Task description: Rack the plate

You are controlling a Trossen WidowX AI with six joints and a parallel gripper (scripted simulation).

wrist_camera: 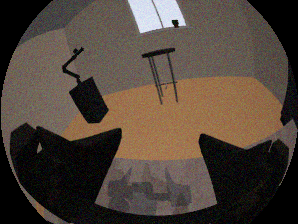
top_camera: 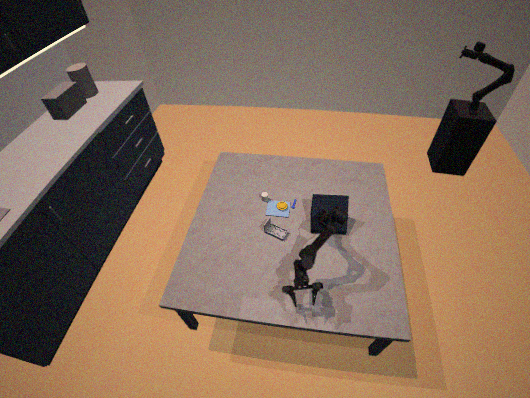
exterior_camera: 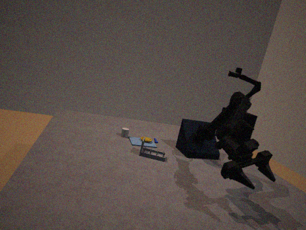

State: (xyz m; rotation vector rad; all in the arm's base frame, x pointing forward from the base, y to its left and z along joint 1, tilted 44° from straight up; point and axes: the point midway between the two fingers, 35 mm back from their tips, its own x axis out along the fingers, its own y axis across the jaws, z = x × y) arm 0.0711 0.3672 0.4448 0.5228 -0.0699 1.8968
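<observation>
Now: gripper tip 23 cm short of the yellow plate, 70 cm to the left of it and 14 cm above it. The rest, counted from my gripper tip: light blue mat 25 cm ahead, 69 cm to the right, 15 cm below; grey dish rack 23 cm ahead, 50 cm to the right, 13 cm below; blue spoon 15 cm ahead, 74 cm to the right, 15 cm below.
</observation>
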